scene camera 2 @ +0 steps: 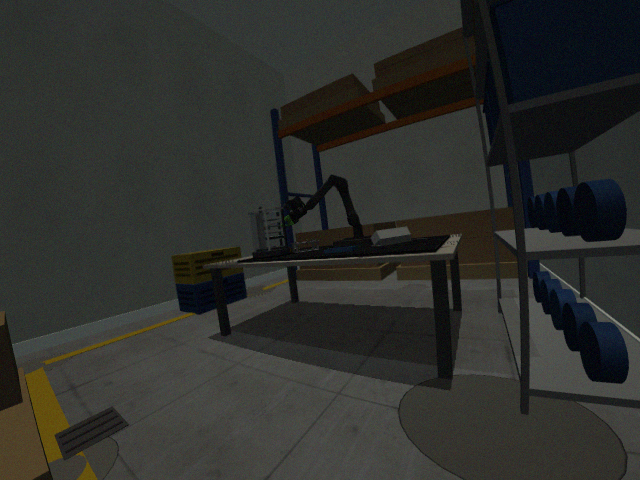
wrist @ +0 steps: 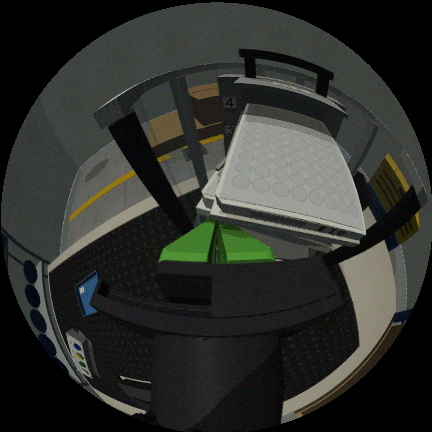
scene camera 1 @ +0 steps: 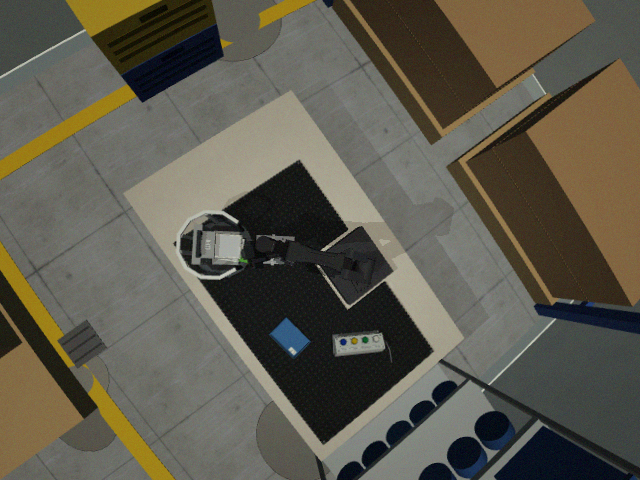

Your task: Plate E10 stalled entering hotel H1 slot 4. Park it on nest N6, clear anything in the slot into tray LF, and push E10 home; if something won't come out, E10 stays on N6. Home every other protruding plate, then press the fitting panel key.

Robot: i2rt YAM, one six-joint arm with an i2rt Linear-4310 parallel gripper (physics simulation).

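Seen in the pictures: gripper, fingertip midpoint: (scene camera 2: 281, 226) (scene camera 1: 234, 260); arm's base at its link origin: (scene camera 2: 358, 238).
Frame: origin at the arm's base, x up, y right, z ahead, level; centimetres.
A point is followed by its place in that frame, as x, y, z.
Note:
Plate E10 (wrist: 290, 170) {20.4, 32.2, 40.4} (scene camera 1: 229, 245) {20.4, 33.8, 41.0}, white with round wells and its E10 label on the near edge, sits in the upper part of the hotel (wrist: 228, 91) {21.4, 33.2, 52.1} (scene camera 2: 266, 227) {14.0, 28.1, 54.3} (scene camera 1: 197, 248) {27.1, 37.2, 50.2}, by the slot mark 4. It sticks out toward my gripper. Edges of other plates show below it, mostly hidden. My gripper (wrist: 216, 217) {13.9, 28.3, 42.6} (scene camera 1: 242, 260) {13.9, 28.3, 42.6} (scene camera 2: 289, 220) {13.9, 28.3, 42.6} is shut and empty, its green tips close at or just under E10's near edge; contact cannot be told. The panel (scene camera 1: 358, 344) {3.2, -28.7, 14.8} (wrist: 81, 352) (scene camera 2: 391, 236) {0.4, -32.0, 18.8} has blue, yellow, green and white keys. A blue tray (scene camera 1: 289, 337) {-3.5, -12.0, 39.6} (wrist: 88, 294) {-3.5, -13.5, 39.8} lies on the mat.
A pale hoop (scene camera 1: 179, 229) {25.3, 45.8, 53.0} surrounds the hotel, and dark posts (wrist: 150, 170) {21.0, 25.6, 42.3} stand on both sides of the plates. Grey metal nest parts (scene camera 1: 273, 261) {2.3, 21.0, 29.7} show partly under my arm. The arm's dark base plate (scene camera 1: 351, 297) {-0.1, -9.9, 7.0} stands on the black mat (scene camera 1: 330, 408) {-3.8, -49.9, 39.2}.

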